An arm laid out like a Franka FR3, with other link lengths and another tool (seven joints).
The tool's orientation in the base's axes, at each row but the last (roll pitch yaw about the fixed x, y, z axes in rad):
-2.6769, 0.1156, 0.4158
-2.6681, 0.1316, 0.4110
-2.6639, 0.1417, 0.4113
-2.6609, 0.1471, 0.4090
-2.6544, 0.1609, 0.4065
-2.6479, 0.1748, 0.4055
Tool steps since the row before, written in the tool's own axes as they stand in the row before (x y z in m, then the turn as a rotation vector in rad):
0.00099, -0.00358, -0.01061, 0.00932, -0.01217, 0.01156
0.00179, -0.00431, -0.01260, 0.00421, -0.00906, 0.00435
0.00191, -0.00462, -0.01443, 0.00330, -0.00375, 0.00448
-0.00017, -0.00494, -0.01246, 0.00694, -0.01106, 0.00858
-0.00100, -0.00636, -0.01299, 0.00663, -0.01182, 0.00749
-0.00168, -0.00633, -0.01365, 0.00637, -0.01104, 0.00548
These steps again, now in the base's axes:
0.00270, -0.00051, 0.01090, 0.00147, 0.01820, -0.00592
0.00398, -0.00035, 0.01283, -0.00016, 0.01089, -0.00029
0.00468, -0.00072, 0.01452, 0.00055, 0.00612, -0.00270
0.00219, -0.00056, 0.01321, 0.00049, 0.01522, -0.00348
0.00140, 0.00010, 0.01443, 0.00034, 0.01533, -0.00213
0.00123, -0.00044, 0.01508, 0.00097, 0.01382, -0.00071

